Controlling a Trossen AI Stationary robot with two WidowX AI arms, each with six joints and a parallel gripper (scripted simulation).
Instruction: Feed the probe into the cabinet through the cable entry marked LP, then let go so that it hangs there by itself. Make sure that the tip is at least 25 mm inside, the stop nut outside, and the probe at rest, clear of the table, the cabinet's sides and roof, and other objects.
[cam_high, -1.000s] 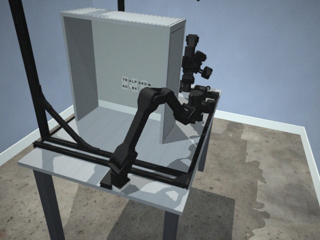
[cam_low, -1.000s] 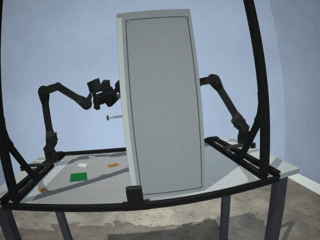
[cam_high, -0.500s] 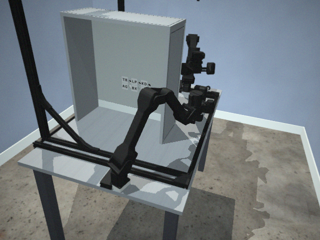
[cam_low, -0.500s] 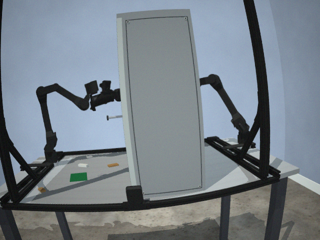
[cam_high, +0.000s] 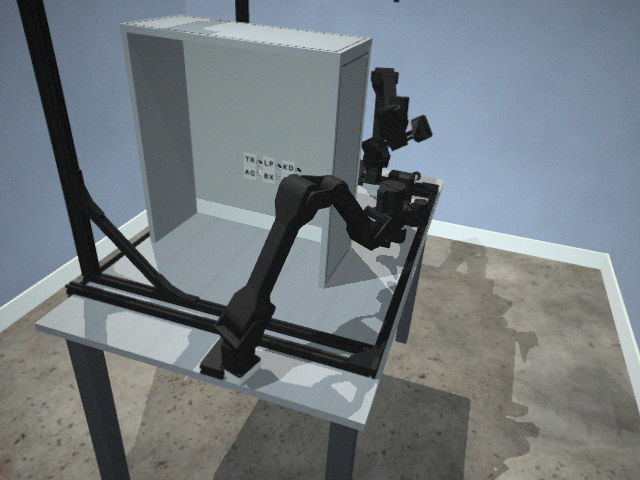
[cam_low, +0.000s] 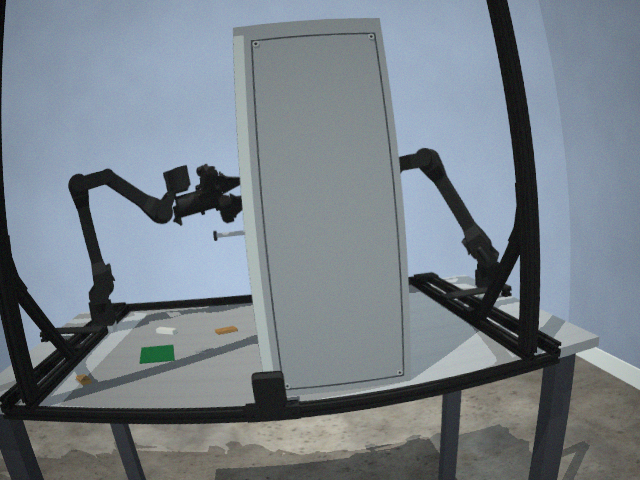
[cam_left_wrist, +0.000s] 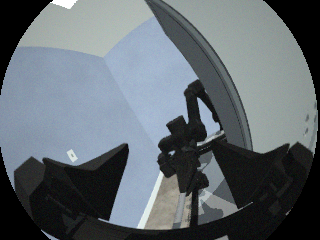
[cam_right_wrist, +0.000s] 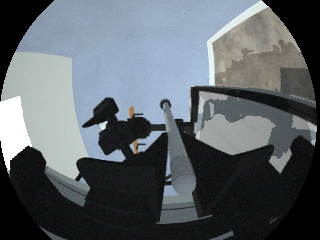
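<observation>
Now: left hand 50 mm short of the rod, 20 mm to the left of it and 110 mm above it. Round my left hand: white block: 190 mm behind, 200 mm to the left, 310 mm below; then green patch: 360 mm behind, 190 mm to the left, 310 mm below; then LP label: 340 mm behind, 70 mm to the right, 100 mm below.
Right now my right hand is 8 cm to the right of the rod. Also, from my right hand: white block 30 cm to the left, 24 cm behind, 19 cm below; then green patch 41 cm behind, 29 cm to the left, 20 cm below; then LP label 39 cm behind, 3 cm to the left, 2 cm above.
</observation>
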